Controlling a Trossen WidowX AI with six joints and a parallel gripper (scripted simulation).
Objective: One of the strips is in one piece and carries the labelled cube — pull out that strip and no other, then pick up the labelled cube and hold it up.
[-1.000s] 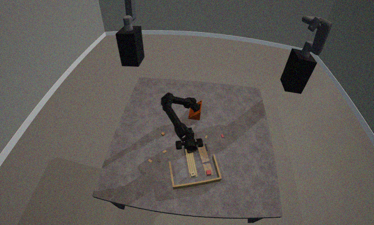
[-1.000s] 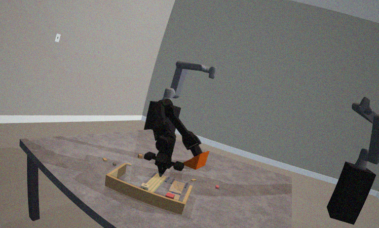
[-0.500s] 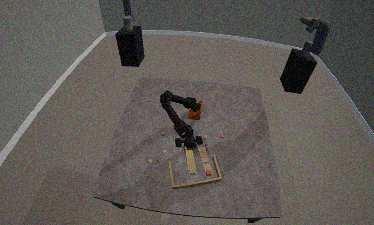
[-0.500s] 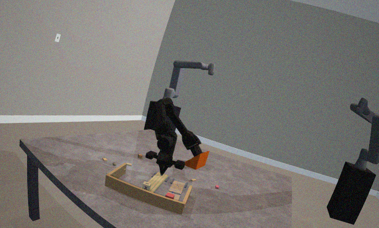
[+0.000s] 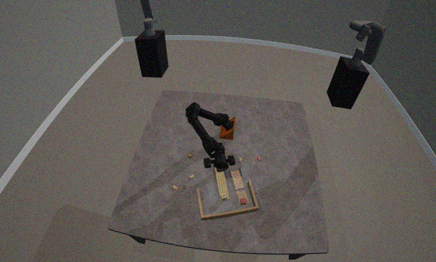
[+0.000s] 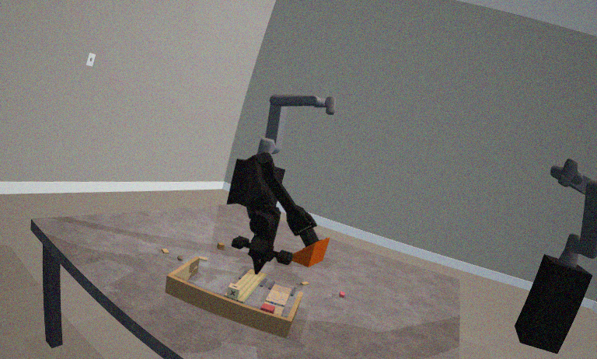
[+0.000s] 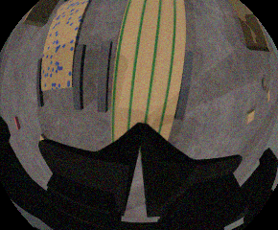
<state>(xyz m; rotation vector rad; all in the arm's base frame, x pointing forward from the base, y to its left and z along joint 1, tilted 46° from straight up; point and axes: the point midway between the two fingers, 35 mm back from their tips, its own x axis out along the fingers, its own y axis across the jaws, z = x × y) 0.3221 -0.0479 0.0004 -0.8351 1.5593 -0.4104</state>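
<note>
Right now the blue-speckled strip is 120 mm to the left of my gripper tip and 60 mm ahead of it.
</note>
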